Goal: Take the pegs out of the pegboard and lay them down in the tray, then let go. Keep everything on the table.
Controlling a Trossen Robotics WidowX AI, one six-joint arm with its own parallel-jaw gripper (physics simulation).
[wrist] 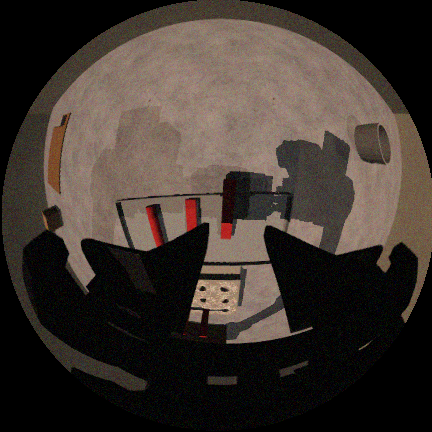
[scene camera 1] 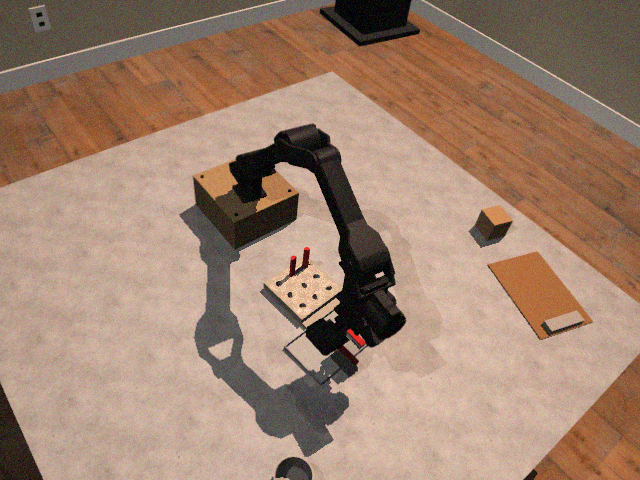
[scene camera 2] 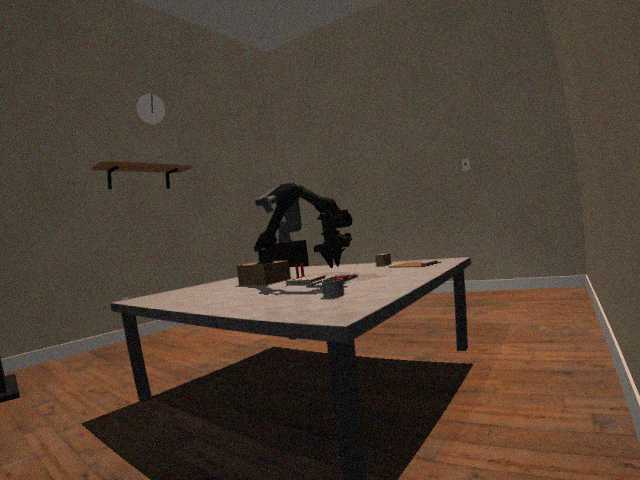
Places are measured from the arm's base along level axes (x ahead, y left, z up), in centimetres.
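Where they show: gripper, between the fingertips: (wrist: 236, 229) (scene camera 1: 347, 340) (scene camera 2: 334, 266); arm's base, origin of its link: (scene camera 1: 249, 191) (scene camera 2: 265, 262).
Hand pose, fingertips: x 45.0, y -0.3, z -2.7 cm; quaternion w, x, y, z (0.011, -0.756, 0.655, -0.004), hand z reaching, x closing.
Observation:
Things, the pixels of their top centre, and the offset from my fingertips.
- pegboard, centre of its top: (wrist: 203, 297) (scene camera 1: 306, 288) (scene camera 2: 307, 277) dx -17.9, dy +1.3, dz -4.7 cm
- tray, centre of its top: (wrist: 194, 235) (scene camera 1: 346, 328) (scene camera 2: 333, 279) dx -5.1, dy +4.1, dz -6.0 cm
- left peg, centre of its top: (wrist: 153, 233) dx -5.8, dy +10.1, dz -5.3 cm
- middle peg, centre of its top: (wrist: 191, 228) (scene camera 1: 351, 331) dx -4.0, dy +4.7, dz -5.9 cm
- right peg, centre of its top: (wrist: 227, 213) (scene camera 1: 344, 348) dx -0.6, dy +0.5, dz -4.8 cm
- small wooden block, centre of its top: (scene camera 1: 497, 215) (wrist: 44, 222) (scene camera 2: 382, 254) dx -13.2, dy +56.4, dz -1.0 cm
- brown clipboard, centre of its top: (scene camera 1: 541, 289) (wrist: 50, 152) (scene camera 2: 414, 261) dx +8.4, dy +52.9, dz -5.5 cm
- grey cup, centre of its top: (scene camera 1: 293, 475) (wrist: 384, 143) (scene camera 2: 332, 279) dx +17.5, dy -22.2, dz -1.5 cm
Two red pegs stand upright in the pegboard (scene camera 1: 303, 295) (wrist: 213, 295): one peg (scene camera 1: 292, 266) and another peg (scene camera 1: 306, 257). Three red pegs lie at the tray (scene camera 1: 303, 354) (wrist: 250, 251): a left peg (wrist: 155, 225), a middle peg (wrist: 191, 214) and a right peg (wrist: 228, 205), whose far end shows past the tray's far rim in the wrist view. The arm partly hides the tray in scene camera 1. My gripper (scene camera 2: 335, 265) (wrist: 236, 229) is partly open and empty, pointing down above the tray; the right peg shows beyond the gap between its fingertips. The left finger partly covers the left and middle pegs.
A wooden box (scene camera 1: 266, 222) (scene camera 2: 253, 274) is at the arm's base. A small wooden block (scene camera 1: 493, 223) (wrist: 52, 218) and a brown clipboard (scene camera 1: 537, 289) (wrist: 55, 155) lie to the right in scene camera 1. A grey cup (scene camera 1: 294, 469) (scene camera 2: 332, 289) (wrist: 367, 144) stands on the other side.

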